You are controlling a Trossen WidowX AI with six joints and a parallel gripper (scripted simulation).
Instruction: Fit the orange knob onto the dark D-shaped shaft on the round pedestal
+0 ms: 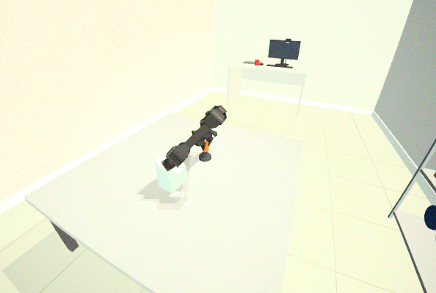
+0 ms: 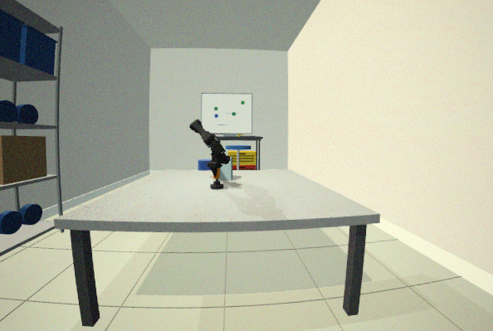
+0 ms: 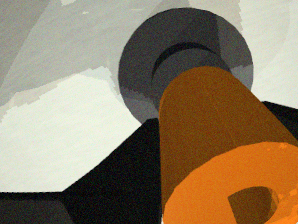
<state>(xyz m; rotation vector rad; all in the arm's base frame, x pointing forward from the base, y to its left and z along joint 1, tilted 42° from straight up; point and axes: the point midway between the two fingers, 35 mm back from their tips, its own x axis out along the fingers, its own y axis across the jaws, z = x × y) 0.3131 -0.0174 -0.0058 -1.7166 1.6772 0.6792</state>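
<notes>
Right now my gripper tip is 2 cm below the orange knob. From my gripper tip the other things lie so: pedestal 4 cm below.
</notes>
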